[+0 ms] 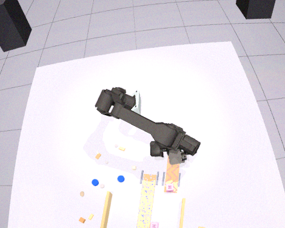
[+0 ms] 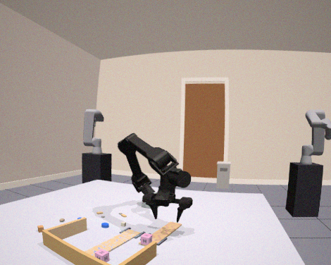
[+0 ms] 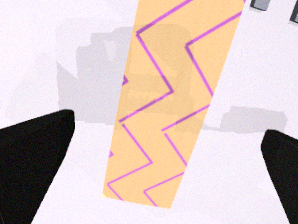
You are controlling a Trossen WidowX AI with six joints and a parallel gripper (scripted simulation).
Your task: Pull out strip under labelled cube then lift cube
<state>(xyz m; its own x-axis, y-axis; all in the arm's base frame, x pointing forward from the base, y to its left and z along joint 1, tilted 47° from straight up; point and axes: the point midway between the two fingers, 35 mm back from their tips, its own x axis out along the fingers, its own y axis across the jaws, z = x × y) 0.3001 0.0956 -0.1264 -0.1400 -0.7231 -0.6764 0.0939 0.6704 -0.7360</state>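
Right now the zigzag strip is 30 mm ahead of my gripper tip, 10 mm to the right of it and 40 mm below it.
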